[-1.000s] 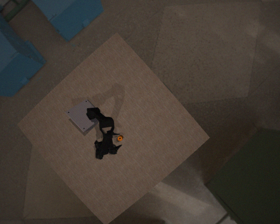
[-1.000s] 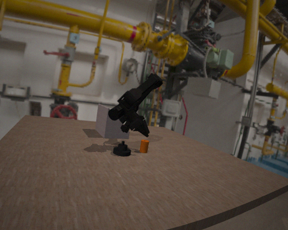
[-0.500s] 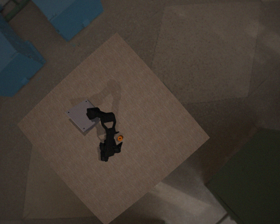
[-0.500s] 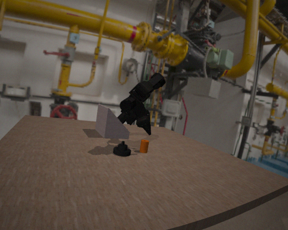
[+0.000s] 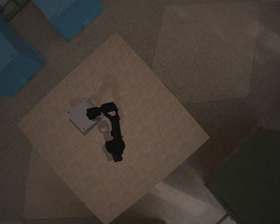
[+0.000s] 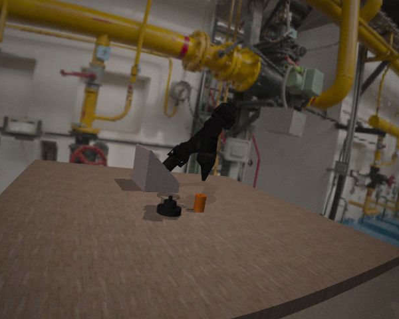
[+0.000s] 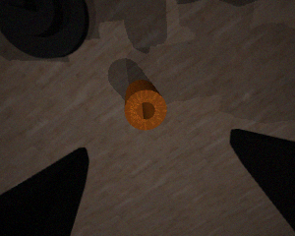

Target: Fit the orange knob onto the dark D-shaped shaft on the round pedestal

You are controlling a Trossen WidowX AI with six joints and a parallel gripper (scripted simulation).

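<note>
The orange knob lies 90 mm below my gripper tip. From my gripper tip the other things lie so: dark round pedestal: 130 mm to the right, 90 mm below, 40 mm ahead.
</note>
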